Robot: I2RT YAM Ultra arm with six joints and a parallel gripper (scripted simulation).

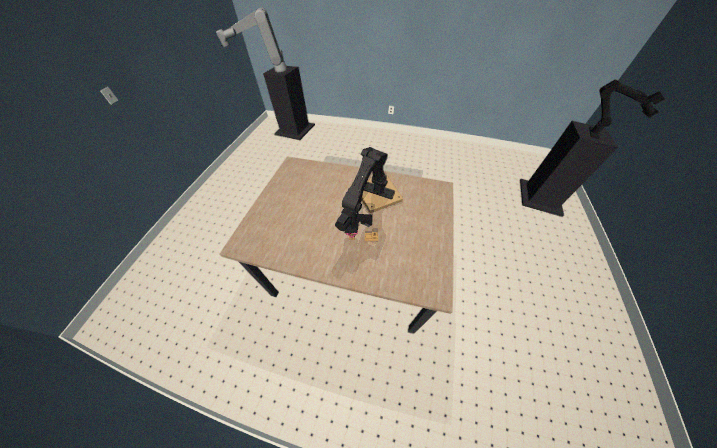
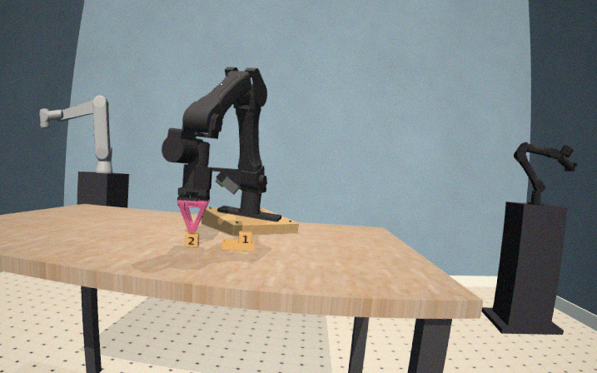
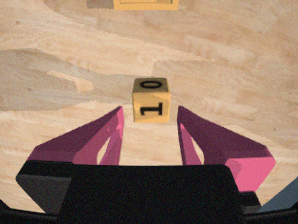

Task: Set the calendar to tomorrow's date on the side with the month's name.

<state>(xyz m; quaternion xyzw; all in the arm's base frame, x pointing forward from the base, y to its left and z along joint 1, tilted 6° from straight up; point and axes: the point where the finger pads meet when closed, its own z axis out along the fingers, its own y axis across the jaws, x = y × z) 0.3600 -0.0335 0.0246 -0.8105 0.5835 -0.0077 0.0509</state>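
My hand is 3 cm above the digit cube. Also, from my hand: tan tray: 10 cm to the left, 4 cm behind, 3 cm below.
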